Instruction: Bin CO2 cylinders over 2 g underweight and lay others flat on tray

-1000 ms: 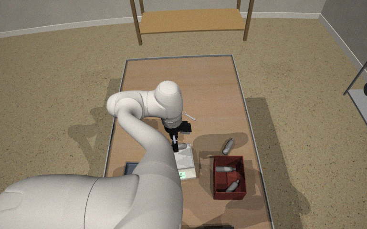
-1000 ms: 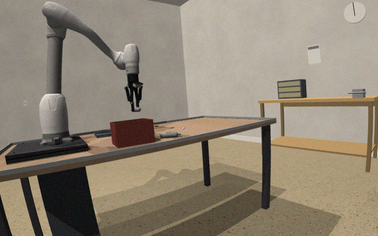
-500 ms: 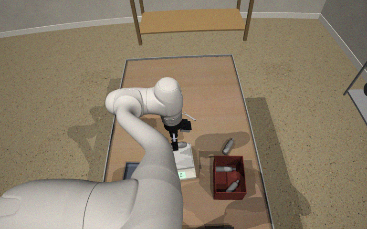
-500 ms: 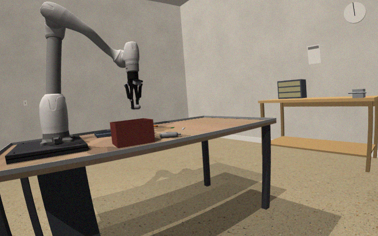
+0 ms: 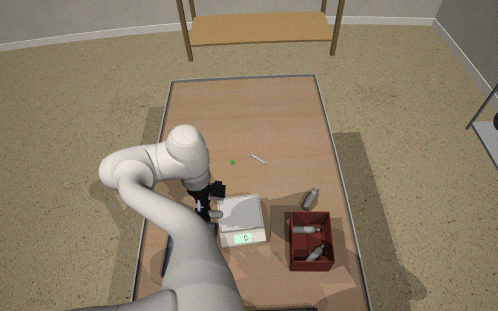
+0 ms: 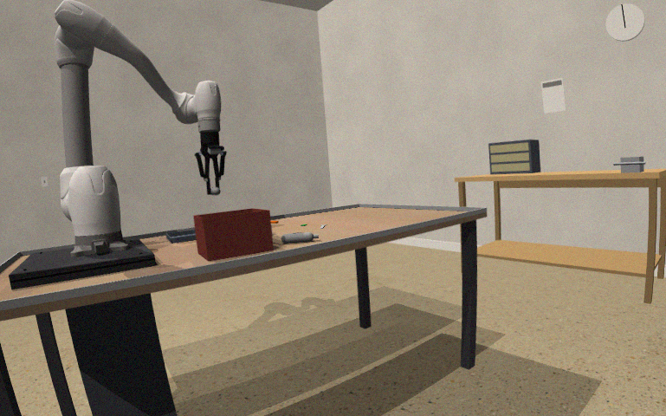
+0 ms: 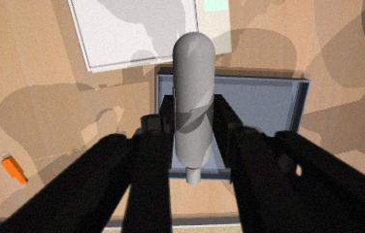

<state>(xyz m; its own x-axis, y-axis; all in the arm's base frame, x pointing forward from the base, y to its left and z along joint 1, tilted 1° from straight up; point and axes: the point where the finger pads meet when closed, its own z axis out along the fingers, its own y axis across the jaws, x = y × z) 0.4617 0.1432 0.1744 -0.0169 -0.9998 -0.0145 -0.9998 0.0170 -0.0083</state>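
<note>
My hand is 7 cm past the dark tray, 10 cm to the right of it and 20 cm above it. From my hand the other things lie so: small green piece (36 cm ahead, 8 cm to the right, 20 cm below); white scale (5 cm ahead, 11 cm to the right, 17 cm below); orange piece (33 cm ahead, 17 cm to the left, 20 cm below).
</note>
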